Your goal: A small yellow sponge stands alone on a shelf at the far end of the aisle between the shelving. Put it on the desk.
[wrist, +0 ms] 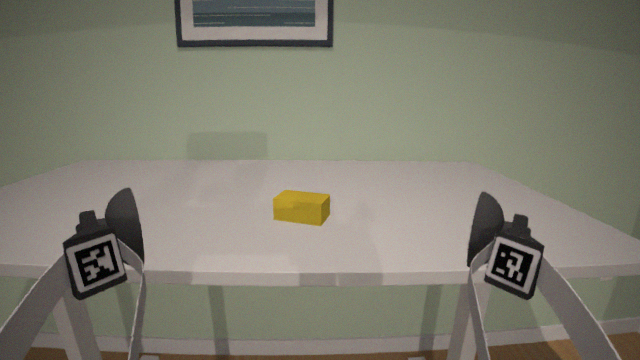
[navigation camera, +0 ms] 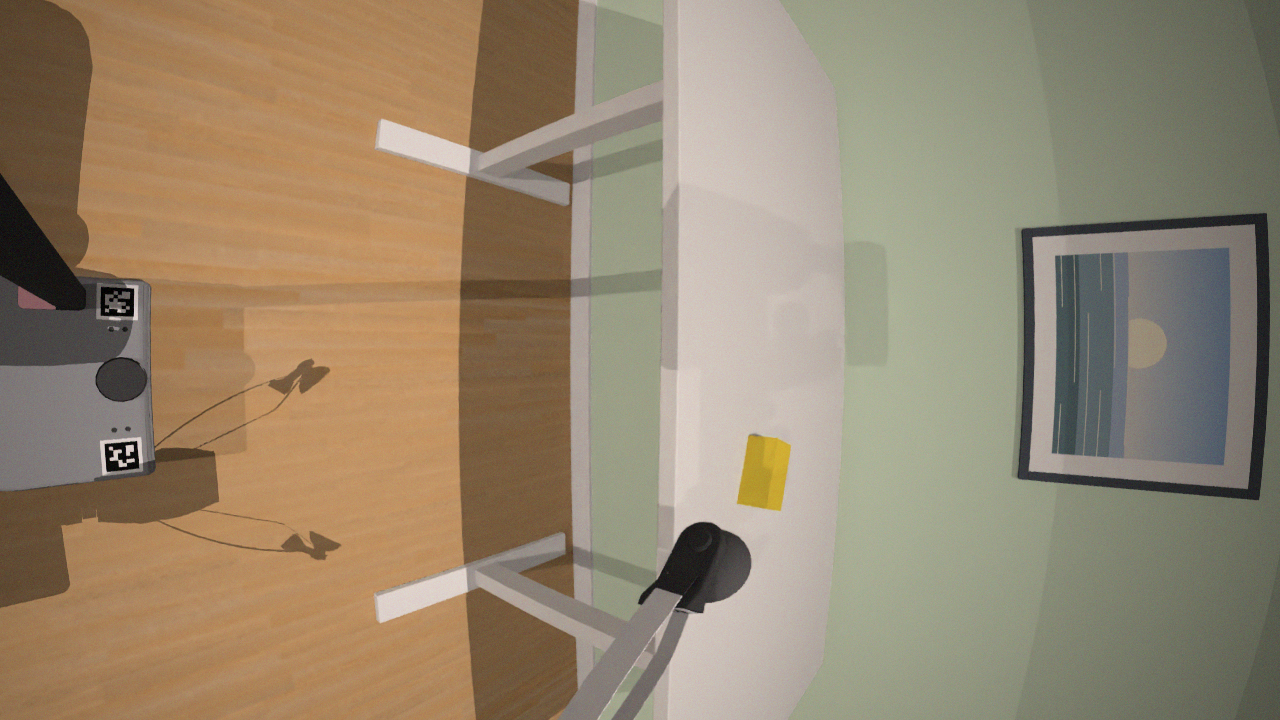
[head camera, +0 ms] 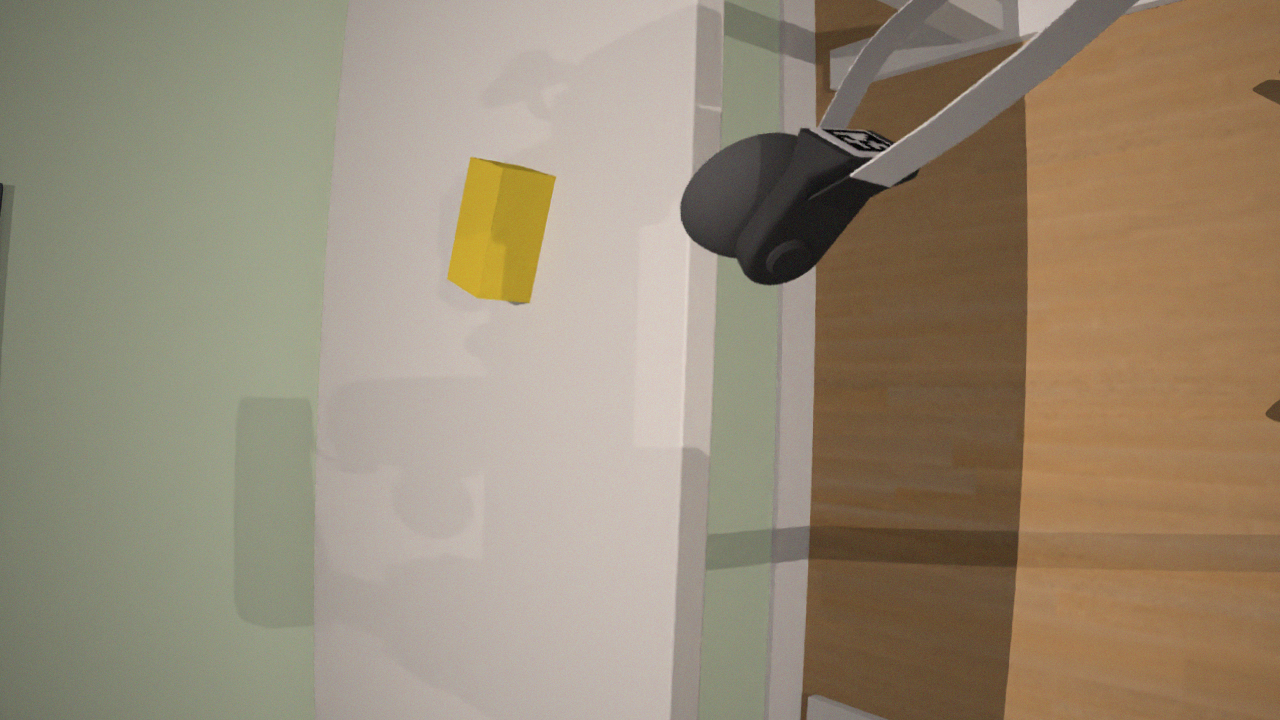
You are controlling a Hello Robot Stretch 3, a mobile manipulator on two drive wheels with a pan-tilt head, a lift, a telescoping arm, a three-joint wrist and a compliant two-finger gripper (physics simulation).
Labels:
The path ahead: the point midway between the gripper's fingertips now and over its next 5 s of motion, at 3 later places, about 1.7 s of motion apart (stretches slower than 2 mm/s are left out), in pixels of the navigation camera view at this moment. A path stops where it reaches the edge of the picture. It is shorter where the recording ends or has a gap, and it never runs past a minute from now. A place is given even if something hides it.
My gripper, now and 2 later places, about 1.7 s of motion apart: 716, 693; 553, 604; 429, 540

